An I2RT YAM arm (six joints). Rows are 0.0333 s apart.
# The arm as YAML. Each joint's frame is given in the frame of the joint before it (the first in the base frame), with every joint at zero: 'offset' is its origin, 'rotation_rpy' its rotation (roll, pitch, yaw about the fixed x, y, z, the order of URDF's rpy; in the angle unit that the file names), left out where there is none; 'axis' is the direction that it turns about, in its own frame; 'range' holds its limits. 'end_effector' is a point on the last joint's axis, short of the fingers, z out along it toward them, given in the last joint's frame.
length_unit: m
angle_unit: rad
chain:
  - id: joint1
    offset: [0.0, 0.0, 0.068]
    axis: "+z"
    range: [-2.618, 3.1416]
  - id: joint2
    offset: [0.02, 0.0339, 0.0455]
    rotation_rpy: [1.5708, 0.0, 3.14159]
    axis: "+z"
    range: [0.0, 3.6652]
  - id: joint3
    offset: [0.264, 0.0, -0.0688]
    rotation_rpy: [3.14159, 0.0, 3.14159]
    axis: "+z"
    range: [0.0, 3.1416]
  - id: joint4
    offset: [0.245, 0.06, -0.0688]
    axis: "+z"
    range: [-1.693, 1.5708]
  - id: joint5
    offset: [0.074, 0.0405, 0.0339]
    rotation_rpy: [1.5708, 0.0, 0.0]
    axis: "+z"
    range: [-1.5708, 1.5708]
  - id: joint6
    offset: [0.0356, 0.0, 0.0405]
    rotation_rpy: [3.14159, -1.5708, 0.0]
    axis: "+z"
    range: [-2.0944, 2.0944]
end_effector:
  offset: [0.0, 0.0, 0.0]
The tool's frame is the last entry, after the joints.
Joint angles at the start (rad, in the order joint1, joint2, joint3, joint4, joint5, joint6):
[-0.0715 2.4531 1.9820 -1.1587 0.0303 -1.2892]
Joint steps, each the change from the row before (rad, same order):
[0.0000 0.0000 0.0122 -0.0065 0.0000 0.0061]
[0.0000 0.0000 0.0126 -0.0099 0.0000 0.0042]
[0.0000 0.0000 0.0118 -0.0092 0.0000 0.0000]
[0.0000 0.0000 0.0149 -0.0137 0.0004 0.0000]
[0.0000 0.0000 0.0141 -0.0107 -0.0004 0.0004]
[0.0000 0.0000 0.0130 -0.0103 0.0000 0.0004]
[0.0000 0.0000 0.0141 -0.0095 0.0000 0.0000]
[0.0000 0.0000 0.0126 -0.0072 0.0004 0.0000]
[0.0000 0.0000 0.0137 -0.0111 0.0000 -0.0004]
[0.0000 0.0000 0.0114 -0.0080 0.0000 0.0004]
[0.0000 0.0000 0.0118 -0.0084 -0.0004 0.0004]
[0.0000 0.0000 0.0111 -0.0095 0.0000 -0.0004]
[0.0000 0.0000 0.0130 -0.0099 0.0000 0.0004]
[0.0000 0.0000 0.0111 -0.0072 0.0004 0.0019]
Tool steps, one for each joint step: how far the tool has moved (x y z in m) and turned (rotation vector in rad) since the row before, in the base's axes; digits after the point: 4 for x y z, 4 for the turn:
[0.0013 -0.0001 0.0030 -0.0008 -0.0058 -0.0061]
[0.0010 -0.0001 0.0031 -0.0004 -0.0028 -0.0042]
[0.0009 -0.0001 0.0029 -0.0002 -0.0026 0.0000]
[0.0008 -0.0001 0.0037 -0.0005 -0.0012 0.0000]
[0.0010 -0.0001 0.0035 0.0001 -0.0034 -0.0004]
[0.0008 -0.0001 0.0032 -0.0002 -0.0027 -0.0004]
[0.0010 -0.0001 0.0035 -0.0003 -0.0046 0.0000]
[0.0010 -0.0001 0.0031 -0.0008 -0.0054 0.0000]
[0.0007 0.0000 0.0034 -0.0002 -0.0026 0.0004]
[0.0007 0.0000 0.0028 -0.0003 -0.0034 -0.0004]
[0.0007 0.0000 0.0030 0.0001 -0.0034 -0.0004]
[0.0004 0.0000 0.0028 -0.0001 -0.0016 0.0004]
[0.0006 0.0000 0.0033 -0.0002 -0.0031 -0.0004]
[0.0006 -0.0001 0.0028 -0.0007 -0.0039 -0.0019]

